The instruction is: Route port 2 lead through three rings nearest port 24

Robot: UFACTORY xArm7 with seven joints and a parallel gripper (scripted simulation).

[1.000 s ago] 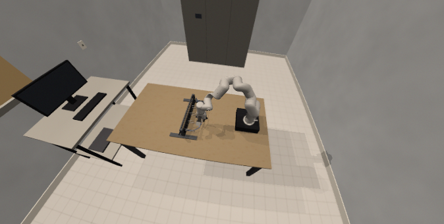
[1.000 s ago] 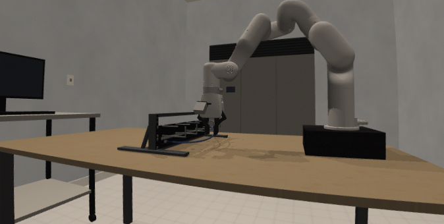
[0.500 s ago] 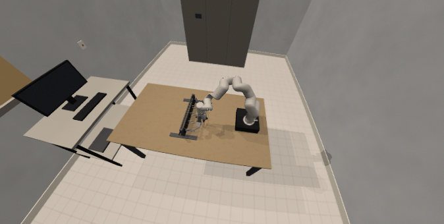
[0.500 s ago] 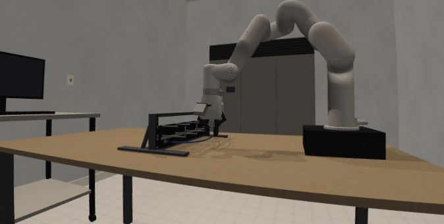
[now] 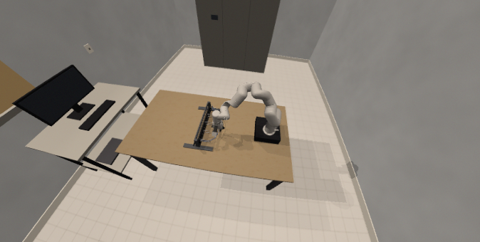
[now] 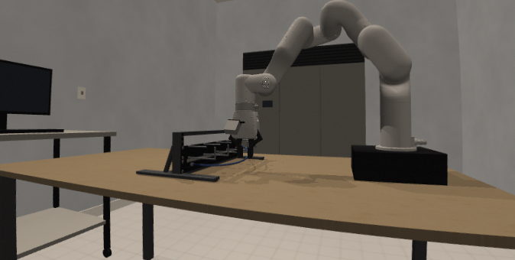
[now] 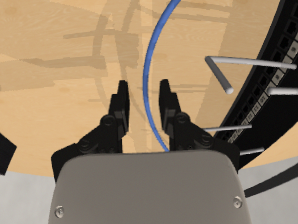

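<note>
The black rack is 16 cm ahead of my hand and 8 cm to the right of it.
</note>
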